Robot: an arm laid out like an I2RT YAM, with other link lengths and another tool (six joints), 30 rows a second.
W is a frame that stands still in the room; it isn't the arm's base.
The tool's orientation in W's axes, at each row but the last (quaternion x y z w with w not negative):
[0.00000, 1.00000, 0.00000, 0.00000]
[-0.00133, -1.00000, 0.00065, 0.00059]
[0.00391, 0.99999, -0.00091, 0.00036]
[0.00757, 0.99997, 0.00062, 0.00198]
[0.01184, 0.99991, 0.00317, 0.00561]
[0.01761, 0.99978, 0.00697, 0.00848]
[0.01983, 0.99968, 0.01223, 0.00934]
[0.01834, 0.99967, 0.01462, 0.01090]
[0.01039, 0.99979, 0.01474, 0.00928]
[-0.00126, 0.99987, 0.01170, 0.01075]
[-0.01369, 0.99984, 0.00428, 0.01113]
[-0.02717, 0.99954, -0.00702, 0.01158]
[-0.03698, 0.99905, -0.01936, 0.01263]
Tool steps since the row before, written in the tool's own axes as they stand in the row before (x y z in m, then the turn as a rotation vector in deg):
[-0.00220, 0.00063, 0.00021, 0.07, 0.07, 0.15]
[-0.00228, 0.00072, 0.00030, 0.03, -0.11, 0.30]
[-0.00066, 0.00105, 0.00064, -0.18, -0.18, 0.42]
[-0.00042, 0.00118, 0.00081, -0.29, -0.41, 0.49]
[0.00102, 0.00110, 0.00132, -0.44, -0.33, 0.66]
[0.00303, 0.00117, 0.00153, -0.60, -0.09, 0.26]
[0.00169, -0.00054, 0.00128, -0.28, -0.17, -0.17]
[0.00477, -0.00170, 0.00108, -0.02, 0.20, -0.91]
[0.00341, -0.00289, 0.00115, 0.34, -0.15, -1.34]
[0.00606, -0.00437, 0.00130, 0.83, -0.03, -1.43]
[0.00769, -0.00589, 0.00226, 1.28, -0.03, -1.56]
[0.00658, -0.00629, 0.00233, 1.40, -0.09, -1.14]
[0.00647, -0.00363, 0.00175, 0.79, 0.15, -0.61]
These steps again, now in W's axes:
[0.00220, 0.00063, -0.00021, -0.07, 0.07, -0.15]
[0.00228, 0.00071, -0.00030, -0.03, -0.11, -0.30]
[0.00067, 0.00104, -0.00064, 0.18, -0.18, -0.42]
[0.00044, 0.00117, -0.00081, 0.29, -0.41, -0.49]
[-0.00098, 0.00113, -0.00132, 0.44, -0.34, -0.66]
[-0.00296, 0.00130, -0.00156, 0.60, -0.11, -0.25]
[-0.00169, -0.00044, -0.00132, 0.27, -0.19, 0.17]
[-0.00480, -0.00149, -0.00123, 0.01, 0.17, 0.92]
[-0.00345, -0.00278, -0.00130, -0.37, -0.18, 1.33]
[-0.00602, -0.00435, -0.00153, -0.86, -0.07, 1.41]
[-0.00747, -0.00608, -0.00248, -1.31, -0.08, 1.53]
[-0.00617, -0.00667, -0.00239, -1.42, -0.15, 1.11]
[-0.00614, -0.00416, -0.00176, -0.81, 0.11, 0.58]

